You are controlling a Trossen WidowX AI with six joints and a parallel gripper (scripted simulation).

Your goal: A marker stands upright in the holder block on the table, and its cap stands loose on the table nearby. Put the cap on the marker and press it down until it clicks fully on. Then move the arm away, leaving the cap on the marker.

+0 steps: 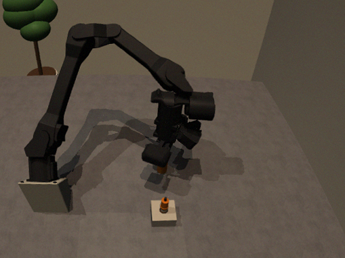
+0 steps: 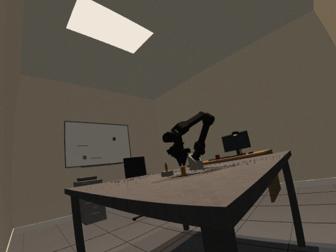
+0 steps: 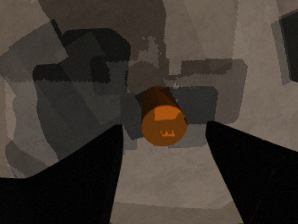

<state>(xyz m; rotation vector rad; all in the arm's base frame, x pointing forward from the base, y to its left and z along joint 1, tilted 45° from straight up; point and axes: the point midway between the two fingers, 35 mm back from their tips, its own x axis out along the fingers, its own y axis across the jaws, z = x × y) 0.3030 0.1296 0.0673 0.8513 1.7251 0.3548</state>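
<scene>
My gripper tip is now 30 mm above the orange marker cap. From my gripper tip the other things lie so: holder block: 160 mm to the right, 40 mm below.
</scene>
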